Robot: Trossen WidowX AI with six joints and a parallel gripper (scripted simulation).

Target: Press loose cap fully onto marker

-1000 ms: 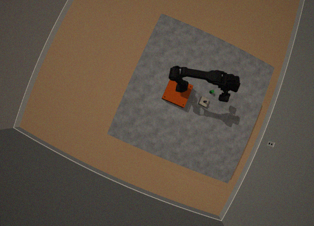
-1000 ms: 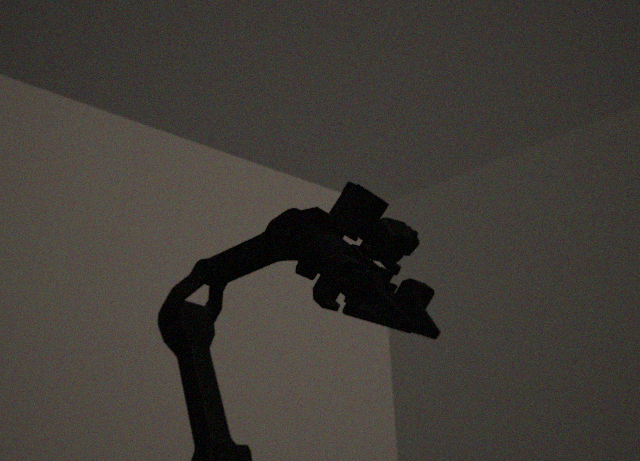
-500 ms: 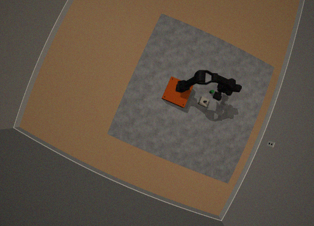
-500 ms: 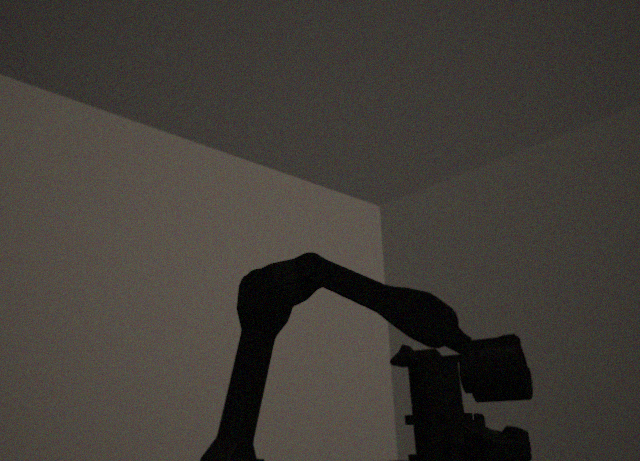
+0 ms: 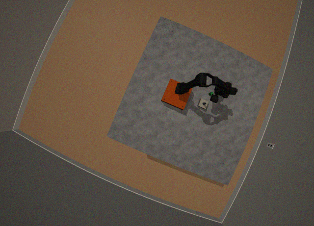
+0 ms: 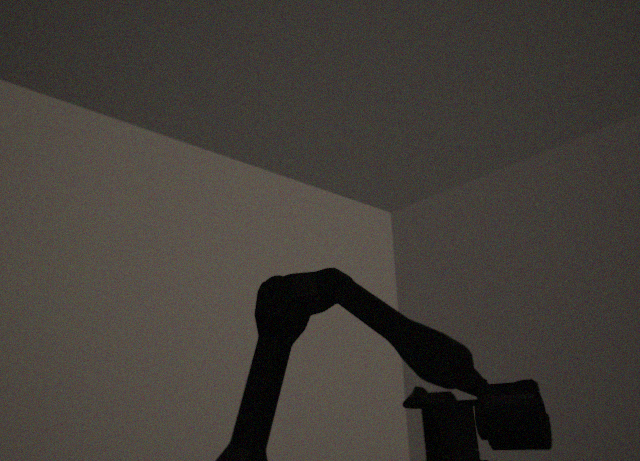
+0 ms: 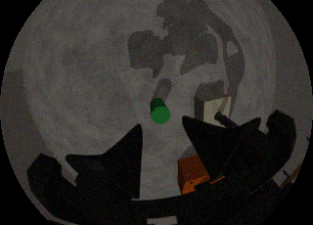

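My gripper tip is 5 cm above the green cap.
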